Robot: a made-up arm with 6 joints.
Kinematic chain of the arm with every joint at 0, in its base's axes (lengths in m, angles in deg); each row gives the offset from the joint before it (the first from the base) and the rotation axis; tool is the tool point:
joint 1: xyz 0 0 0.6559 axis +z
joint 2: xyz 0.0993 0 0 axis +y
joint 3: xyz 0 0 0.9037 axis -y
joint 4: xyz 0 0 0.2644 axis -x
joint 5: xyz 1.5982 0 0 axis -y
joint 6: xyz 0.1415 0 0 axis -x
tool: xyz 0 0 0
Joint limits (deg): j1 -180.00..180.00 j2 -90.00..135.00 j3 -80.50..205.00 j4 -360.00..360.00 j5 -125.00..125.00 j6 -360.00..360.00
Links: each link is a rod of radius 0.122 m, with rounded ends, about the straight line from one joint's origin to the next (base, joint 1, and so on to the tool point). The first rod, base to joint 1, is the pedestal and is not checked.
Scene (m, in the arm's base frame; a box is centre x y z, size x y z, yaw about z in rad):
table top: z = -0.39
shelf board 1: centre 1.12 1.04 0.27 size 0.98 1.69 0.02 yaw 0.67
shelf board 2: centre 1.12 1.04 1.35 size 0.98 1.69 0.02 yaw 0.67
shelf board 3: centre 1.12 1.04 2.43 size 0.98 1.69 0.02 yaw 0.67
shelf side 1: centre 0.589 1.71 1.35 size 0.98 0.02 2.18 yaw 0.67
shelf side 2: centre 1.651 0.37 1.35 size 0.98 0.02 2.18 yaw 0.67
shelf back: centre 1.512 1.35 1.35 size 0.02 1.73 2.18 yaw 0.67
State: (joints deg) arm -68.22 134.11 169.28 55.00 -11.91 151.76
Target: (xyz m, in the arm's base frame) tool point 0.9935 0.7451 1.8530
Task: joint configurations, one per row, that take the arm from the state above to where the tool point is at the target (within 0.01 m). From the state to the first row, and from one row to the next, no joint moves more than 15 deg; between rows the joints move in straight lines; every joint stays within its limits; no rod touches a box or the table.
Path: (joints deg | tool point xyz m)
1: -77.61 120.43 171.10 54.99 -10.72 151.76 | 0.3623 -1.7497 1.7000
2: -87.00 106.75 172.91 54.98 -9.52 151.76 | 0.0561 -1.4365 2.0864
3: -96.39 93.07 174.73 54.97 -8.33 151.76 | -0.1284 -0.9958 2.3640
4: -105.79 79.39 176.54 54.96 -7.13 151.76 | -0.1550 -0.4953 2.5157
5: -115.18 65.71 178.36 54.95 -5.94 151.76 | -0.0181 -0.0104 2.5339
6: -124.57 52.03 180.17 54.94 -4.74 151.76 | 0.2560 0.3884 2.4207
7: -133.96 38.35 181.99 54.93 -3.55 151.76 | 0.6158 0.6489 2.1870
8: -143.35 24.68 183.80 54.92 -2.36 151.76 | 0.9934 0.7451 1.8531

